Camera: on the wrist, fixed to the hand. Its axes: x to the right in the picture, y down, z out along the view.
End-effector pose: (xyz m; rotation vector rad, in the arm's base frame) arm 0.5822 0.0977 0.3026 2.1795 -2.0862 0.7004
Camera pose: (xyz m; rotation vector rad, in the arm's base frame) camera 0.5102 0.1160 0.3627 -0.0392 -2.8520 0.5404
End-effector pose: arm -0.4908 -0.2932 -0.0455 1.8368 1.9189 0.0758
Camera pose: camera -0.4738 -0.2612 0.0429 2.5723 0.2166 1.2617
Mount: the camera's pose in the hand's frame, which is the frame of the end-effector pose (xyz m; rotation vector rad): 0.0044 0.0508 -0.0808 -0.4024 0.4281 1.5027
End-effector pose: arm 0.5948 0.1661 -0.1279 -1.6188 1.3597 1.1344
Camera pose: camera 0.5589 0.0810 -0.1034 0.6220 -2.1086 -1.4180
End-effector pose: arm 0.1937 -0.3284 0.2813 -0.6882 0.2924 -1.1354
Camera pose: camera 0.1886 -0.3484 0.1880 -0.3608 1.1786 0.2634
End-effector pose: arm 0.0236 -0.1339 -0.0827 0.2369 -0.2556 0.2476
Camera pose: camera 0.0317 -0.0640 -0.1474 -0.4643 -0.0039 1.6928
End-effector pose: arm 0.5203 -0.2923 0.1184 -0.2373 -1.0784 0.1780
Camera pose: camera 0.5925 -0.2508 0.0716 -1.3652 -0.3028 1.1897
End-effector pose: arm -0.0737 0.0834 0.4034 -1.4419 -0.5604 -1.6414
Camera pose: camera -0.0776 -0.0088 0.3787 -1.1275 0.9743 -0.7138
